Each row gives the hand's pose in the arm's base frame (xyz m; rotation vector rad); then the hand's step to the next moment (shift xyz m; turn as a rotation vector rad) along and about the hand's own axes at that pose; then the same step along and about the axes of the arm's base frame.
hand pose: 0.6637 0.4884 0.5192 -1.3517 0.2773 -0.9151
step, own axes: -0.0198 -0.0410 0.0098 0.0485 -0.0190 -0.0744
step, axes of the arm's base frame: -0.0227 0.0231 0.0335 -0.0255 -0.0859 0.0147
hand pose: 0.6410 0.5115 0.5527 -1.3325 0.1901 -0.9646
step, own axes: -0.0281 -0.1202 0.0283 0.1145 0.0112 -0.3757
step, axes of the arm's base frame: -0.0574 0.0483 0.1020 -0.1580 -0.3527 -0.0710
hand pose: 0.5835 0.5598 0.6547 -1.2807 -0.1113 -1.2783
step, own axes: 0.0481 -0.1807 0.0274 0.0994 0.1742 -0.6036
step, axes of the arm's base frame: -0.0999 0.0324 0.1571 -0.1705 -0.5500 -0.2701
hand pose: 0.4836 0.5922 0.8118 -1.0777 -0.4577 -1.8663
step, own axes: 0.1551 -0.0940 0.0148 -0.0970 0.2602 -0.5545
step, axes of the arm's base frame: -0.1048 -0.0218 0.1472 -0.0324 -0.4594 -0.4153
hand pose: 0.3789 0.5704 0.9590 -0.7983 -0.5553 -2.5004
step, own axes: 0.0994 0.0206 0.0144 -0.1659 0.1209 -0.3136
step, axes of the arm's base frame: -0.0553 -0.0390 0.0770 0.0487 -0.2055 -0.3096
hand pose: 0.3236 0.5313 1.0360 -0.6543 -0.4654 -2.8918
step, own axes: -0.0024 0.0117 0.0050 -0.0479 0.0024 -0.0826
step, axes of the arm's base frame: 0.0065 -0.0092 0.0064 0.0106 -0.0261 -0.0913
